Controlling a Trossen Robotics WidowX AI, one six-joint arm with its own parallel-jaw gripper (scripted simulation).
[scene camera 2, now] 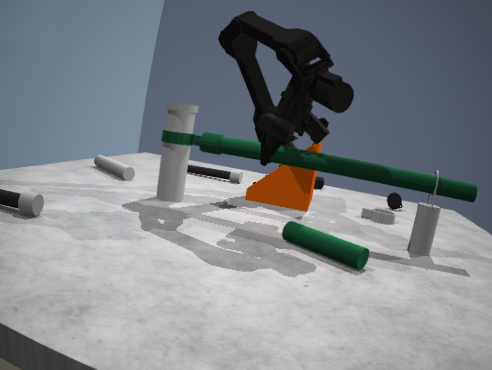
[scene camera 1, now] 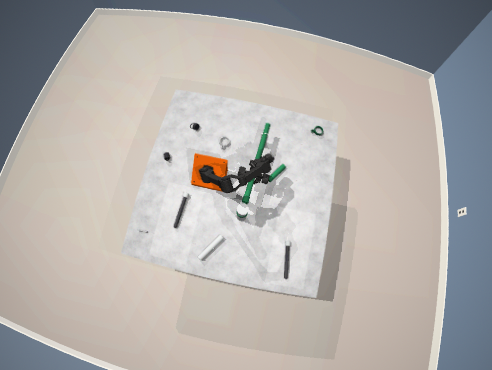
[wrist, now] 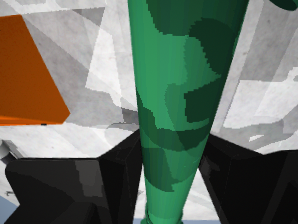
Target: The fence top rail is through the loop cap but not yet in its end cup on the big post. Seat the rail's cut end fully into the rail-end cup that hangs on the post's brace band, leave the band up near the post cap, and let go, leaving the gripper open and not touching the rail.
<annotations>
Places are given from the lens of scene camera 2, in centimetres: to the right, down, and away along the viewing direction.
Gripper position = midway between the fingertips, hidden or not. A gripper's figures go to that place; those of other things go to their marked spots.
my gripper (scene camera 2: 264, 163): 4, -4, 78
green top rail (scene camera 2: 411, 180): 31, -1, 68
short green tube (scene camera 2: 345, 252): 15, 10, 56
The marked spots on the green top rail and the short green tube are 23 cm apart.
</annotations>
